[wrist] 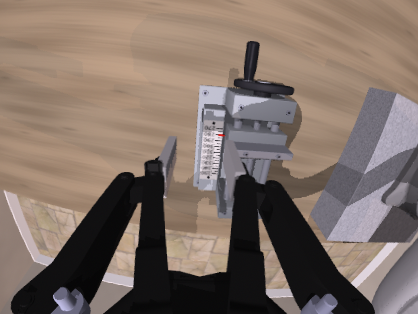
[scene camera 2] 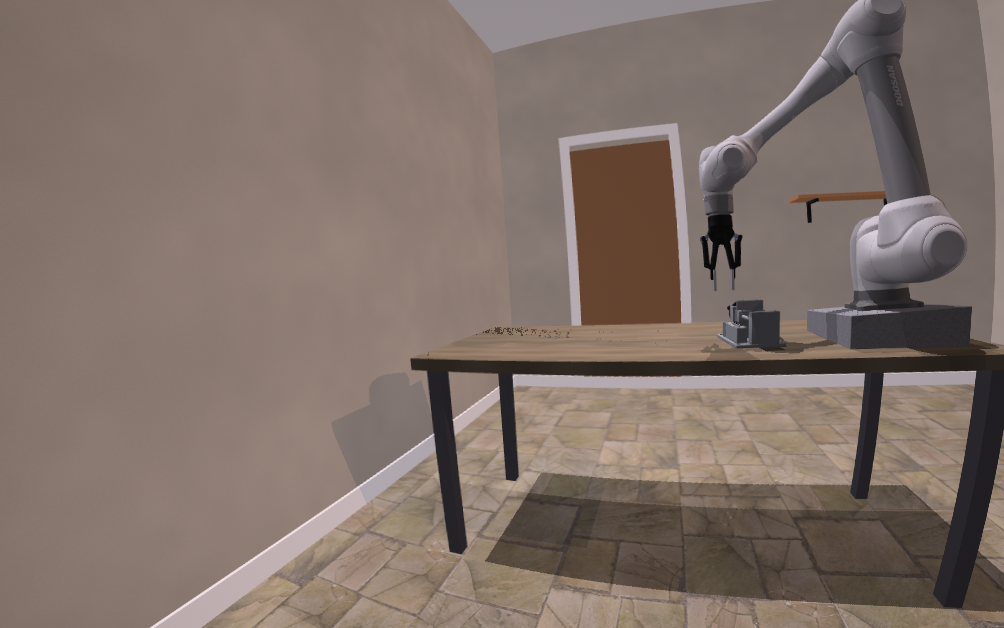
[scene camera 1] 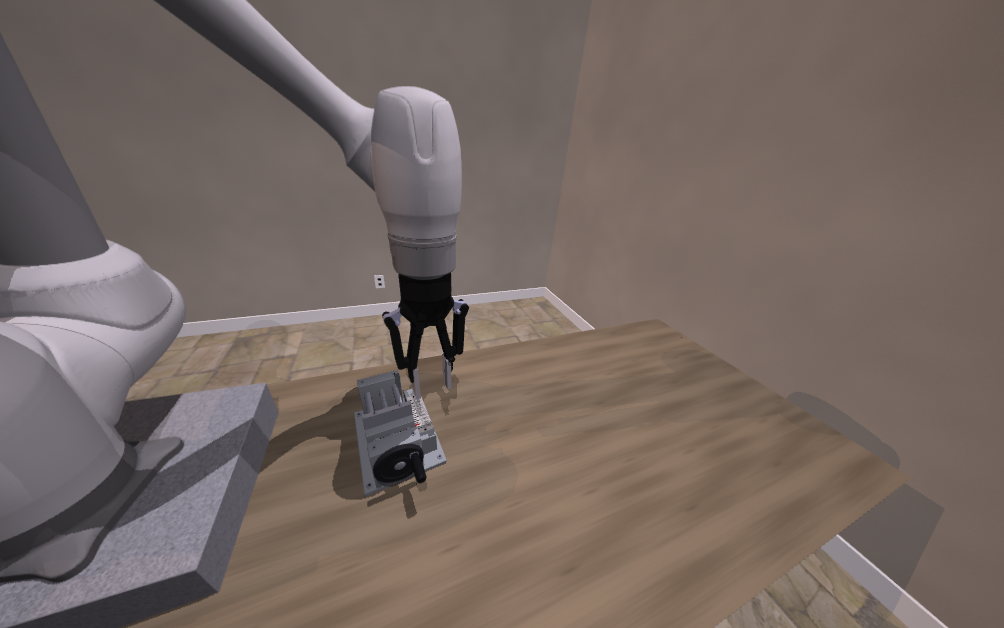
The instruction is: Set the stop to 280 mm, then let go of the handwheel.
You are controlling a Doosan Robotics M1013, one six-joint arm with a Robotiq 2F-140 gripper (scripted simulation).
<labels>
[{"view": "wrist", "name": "my gripper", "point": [200, 150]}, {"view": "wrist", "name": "grey stop fixture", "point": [270, 109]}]
</labels>
